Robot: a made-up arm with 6 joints. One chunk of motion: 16 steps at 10 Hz.
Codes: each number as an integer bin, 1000 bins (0 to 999) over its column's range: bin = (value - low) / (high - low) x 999, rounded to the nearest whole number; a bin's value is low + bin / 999 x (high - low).
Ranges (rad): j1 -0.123..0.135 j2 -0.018..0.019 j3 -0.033..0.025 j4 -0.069..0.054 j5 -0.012..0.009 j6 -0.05..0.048
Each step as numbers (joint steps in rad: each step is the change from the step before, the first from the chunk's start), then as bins.
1 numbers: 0.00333 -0.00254 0.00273 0.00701 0.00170 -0.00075
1 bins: 489 417 615 617 652 502
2 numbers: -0.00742 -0.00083 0.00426 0.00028 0.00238 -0.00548
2 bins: 448 464 642 563 684 454
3 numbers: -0.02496 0.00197 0.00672 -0.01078 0.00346 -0.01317
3 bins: 380 539 684 473 735 375
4 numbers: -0.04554 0.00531 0.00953 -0.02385 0.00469 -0.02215
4 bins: 300 629 733 367 794 284
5 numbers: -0.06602 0.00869 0.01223 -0.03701 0.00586 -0.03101
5 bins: 221 721 779 260 850 194
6 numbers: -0.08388 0.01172 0.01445 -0.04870 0.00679 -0.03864
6 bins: 151 802 817 165 894 116
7 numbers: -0.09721 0.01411 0.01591 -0.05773 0.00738 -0.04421
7 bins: 100 867 842 92 922 59
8 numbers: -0.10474 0.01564 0.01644 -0.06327 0.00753 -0.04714
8 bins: 71 908 852 47 929 29
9 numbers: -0.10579 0.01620 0.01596 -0.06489 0.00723 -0.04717
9 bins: 67 923 843 33 915 29
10 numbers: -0.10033 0.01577 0.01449 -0.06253 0.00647 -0.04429
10 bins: 88 912 818 53 879 58
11 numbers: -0.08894 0.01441 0.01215 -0.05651 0.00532 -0.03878
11 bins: 132 875 778 101 824 114
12 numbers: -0.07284 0.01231 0.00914 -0.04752 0.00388 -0.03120
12 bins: 194 818 726 174 755 192
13 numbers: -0.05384 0.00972 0.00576 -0.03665 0.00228 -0.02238
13 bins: 268 748 668 263 679 282
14 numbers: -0.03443 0.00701 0.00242 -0.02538 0.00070 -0.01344
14 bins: 343 675 610 354 604 373
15 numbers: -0.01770 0.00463 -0.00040 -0.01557 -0.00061 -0.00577
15 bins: 408 611 562 434 542 451
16 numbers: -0.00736 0.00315 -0.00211 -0.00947 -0.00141 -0.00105
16 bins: 448 571 532 483 504 499
